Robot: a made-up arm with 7 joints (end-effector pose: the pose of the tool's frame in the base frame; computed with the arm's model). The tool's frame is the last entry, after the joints. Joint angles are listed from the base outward.
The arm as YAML. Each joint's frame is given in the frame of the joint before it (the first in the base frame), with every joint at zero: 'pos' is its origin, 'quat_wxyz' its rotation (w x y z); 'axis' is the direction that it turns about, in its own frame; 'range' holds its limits. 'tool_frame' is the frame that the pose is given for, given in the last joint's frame.
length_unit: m
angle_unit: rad
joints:
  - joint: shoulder
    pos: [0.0, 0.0, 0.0]
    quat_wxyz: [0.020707, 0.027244, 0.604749, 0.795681]
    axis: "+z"
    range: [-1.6, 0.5]
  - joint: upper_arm
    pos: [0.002, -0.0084, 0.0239]
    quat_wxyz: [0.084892, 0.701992, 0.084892, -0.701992]
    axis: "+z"
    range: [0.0, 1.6]
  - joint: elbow
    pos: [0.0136, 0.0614, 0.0]
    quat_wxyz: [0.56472, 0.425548, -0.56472, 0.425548]
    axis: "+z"
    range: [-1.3, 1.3]
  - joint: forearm
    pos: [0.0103, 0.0, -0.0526]
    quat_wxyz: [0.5, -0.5, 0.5, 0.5]
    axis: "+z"
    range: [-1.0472, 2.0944]
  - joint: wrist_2
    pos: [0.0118, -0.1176, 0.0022]
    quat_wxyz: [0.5, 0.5, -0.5, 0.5]
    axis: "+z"
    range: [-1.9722, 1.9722]
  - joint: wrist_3
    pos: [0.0, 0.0, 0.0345]
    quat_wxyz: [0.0, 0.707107, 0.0, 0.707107]
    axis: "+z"
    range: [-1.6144, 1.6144]
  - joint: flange
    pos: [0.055, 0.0, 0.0]
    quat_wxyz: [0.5, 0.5, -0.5, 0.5]
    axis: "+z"
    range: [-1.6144, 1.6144]
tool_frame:
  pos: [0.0, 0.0, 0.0]
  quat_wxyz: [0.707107, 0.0, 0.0, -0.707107]
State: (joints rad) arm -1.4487 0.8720 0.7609 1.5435 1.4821 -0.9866 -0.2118
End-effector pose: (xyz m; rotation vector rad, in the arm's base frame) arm 0.2746 0.1643 -0.0187 1.2180 -0.2833 -0.2810
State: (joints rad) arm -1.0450 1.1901 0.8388 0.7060 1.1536 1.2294 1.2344
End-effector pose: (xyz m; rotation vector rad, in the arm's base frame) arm 0.0955 0.2860 0.0656 -0.9886 -0.6532 -2.7793
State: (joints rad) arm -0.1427 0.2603 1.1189 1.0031 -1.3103 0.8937 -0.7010
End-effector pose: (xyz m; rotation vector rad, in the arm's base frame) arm 0.0519 0.1615 -0.2673 -1.9134 -0.1248 0.3571
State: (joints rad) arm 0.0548 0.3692 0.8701 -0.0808 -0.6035 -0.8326 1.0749
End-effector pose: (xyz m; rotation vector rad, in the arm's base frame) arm 0.0959 0.2145 -0.0439 -0.3132 -1.0931 1.7214
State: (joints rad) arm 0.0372 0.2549 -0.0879 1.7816 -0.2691 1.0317 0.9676
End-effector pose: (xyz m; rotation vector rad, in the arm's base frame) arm -0.1583 0.0958 -0.2372 -1.2812 -2.7039 -0.5165
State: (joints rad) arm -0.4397 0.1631 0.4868 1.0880 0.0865 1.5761 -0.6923
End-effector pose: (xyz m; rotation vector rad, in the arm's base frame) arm 0.0737 0.0814 -0.2690 -1.1379 2.1526 -0.0284
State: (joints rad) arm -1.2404 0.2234 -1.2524 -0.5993 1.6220 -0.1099 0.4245
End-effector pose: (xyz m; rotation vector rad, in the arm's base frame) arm 0.0257 -0.1599 -0.0004 0.7720 -2.5650 -0.2044
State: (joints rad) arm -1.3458 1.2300 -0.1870 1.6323 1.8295 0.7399 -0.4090
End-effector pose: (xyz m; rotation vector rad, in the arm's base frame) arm 0.1585 0.2955 0.0138 1.7680 1.9318 1.0546
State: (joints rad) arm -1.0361 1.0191 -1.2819 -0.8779 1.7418 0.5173 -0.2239
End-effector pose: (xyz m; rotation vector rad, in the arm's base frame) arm 0.0903 -0.0948 -0.0249 2.0183 -1.5050 -0.0356
